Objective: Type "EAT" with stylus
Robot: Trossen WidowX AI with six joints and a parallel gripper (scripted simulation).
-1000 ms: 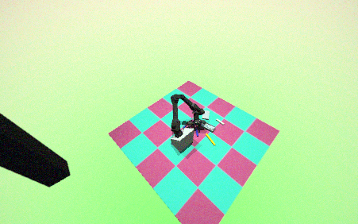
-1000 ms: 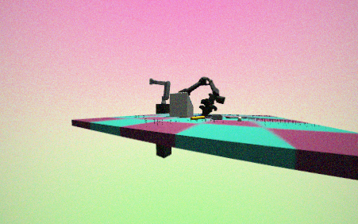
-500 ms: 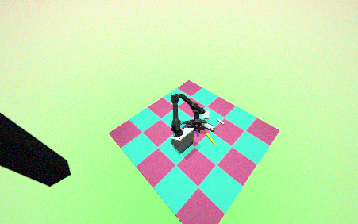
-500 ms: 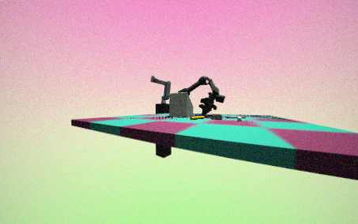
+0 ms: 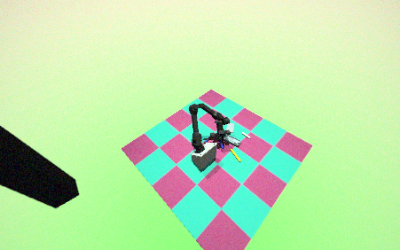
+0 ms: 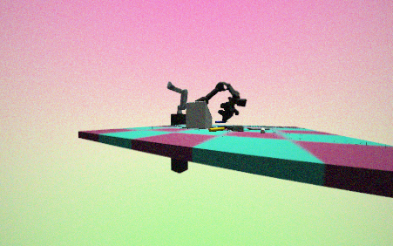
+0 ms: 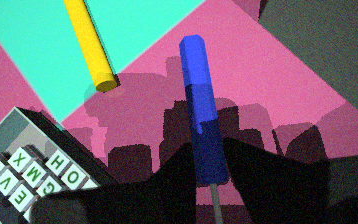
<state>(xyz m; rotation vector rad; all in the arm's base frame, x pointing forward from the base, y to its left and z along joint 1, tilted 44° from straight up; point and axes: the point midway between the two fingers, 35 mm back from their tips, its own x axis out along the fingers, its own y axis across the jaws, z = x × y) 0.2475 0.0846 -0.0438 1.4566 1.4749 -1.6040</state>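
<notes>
The yellow rod is 3 cm ahead of my gripper tip, 17 cm to the right of it and 4 cm below it. The rest, counted from my gripper tip: white piece (28 cm ahead, 7 cm to the right, 4 cm below); blue stylus (1 cm to the left).
</notes>
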